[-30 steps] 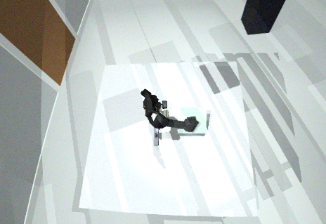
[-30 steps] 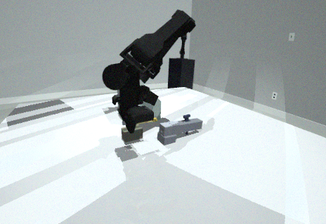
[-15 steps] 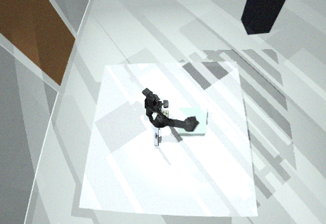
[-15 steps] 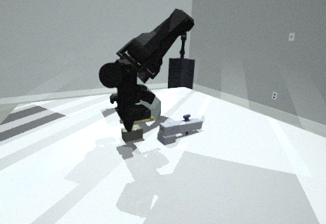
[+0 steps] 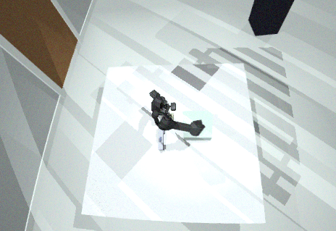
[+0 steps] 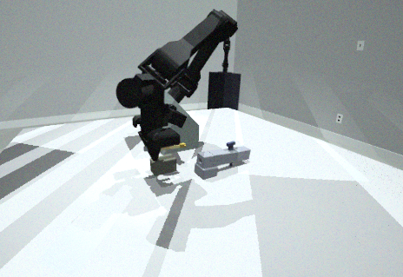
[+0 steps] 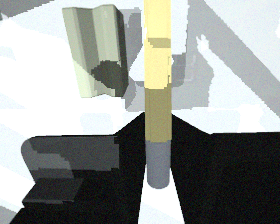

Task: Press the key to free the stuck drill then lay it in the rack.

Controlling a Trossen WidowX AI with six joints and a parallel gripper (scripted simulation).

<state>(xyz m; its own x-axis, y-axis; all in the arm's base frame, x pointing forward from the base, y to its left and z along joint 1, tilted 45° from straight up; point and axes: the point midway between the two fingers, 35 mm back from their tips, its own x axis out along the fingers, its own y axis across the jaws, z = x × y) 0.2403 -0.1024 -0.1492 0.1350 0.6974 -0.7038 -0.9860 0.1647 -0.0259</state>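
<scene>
Right now the rack is 5 cm to the left of my gripper tip, 5 cm below it and 4 cm behind it. Round my gripper tip: small blue key 23 cm to the left, 5 cm ahead, 1 cm below; then grey housing 20 cm to the left, 5 cm ahead, 3 cm below; then drill 4 cm to the left, 3 cm above.
</scene>
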